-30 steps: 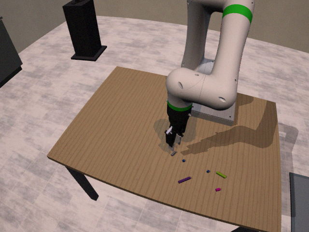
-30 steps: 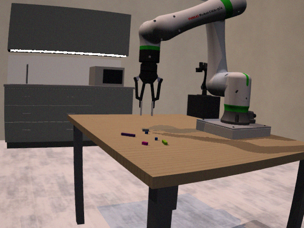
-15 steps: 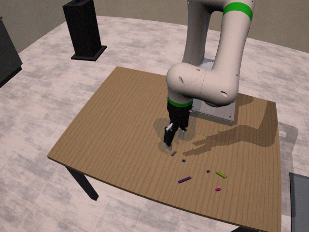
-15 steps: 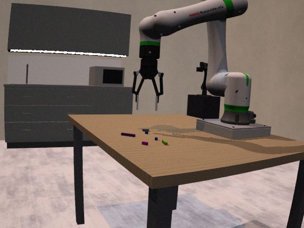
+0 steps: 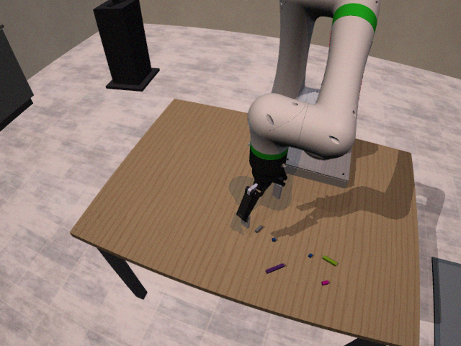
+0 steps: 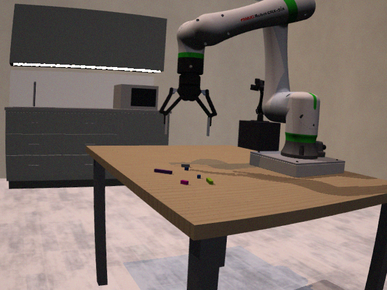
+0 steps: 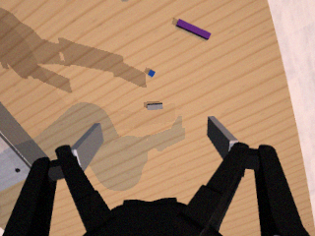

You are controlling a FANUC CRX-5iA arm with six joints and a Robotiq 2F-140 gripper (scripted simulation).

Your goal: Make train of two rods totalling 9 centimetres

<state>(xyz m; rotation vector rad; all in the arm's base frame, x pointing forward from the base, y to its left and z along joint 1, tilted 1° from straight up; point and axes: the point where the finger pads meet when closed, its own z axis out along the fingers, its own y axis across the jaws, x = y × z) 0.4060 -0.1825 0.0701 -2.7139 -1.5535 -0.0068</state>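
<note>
Now: hand 130 mm short of the purple rod, 120 mm above it and 80 mm to the right of it. Round my hand: grey rod (120 mm below); then magenta rod (240 mm to the left, 150 mm ahead, 120 mm below); then lime rod (250 mm to the left, 120 mm below, 70 mm ahead).
</note>
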